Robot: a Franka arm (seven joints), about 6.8 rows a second.
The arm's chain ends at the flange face. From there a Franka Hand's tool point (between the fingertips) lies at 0.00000 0.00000 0.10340 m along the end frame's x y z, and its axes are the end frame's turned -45 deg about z.
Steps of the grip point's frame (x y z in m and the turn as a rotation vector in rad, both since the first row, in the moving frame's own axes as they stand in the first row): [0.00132 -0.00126 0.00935 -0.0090 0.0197 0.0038]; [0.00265 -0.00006 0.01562 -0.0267 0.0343 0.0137]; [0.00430 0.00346 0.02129 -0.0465 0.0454 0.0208]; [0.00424 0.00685 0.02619 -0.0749 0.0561 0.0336]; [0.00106 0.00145 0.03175 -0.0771 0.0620 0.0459]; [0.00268 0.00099 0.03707 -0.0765 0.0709 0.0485]
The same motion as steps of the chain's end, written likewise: [-0.00206 -0.00105 0.00937 0.0076 0.0203 0.0038]; [-0.00263 -0.00139 0.01572 0.0054 0.0431 0.0137]; [-0.00123 -0.00074 0.02151 -0.0008 0.0650 0.0208]; [-0.00170 0.00031 0.02664 -0.0133 0.0926 0.0336]; [-0.00835 -0.00106 0.03226 -0.0107 0.0984 0.0459]; [-0.00815 -0.00186 0.03763 -0.0040 0.1042 0.0485]
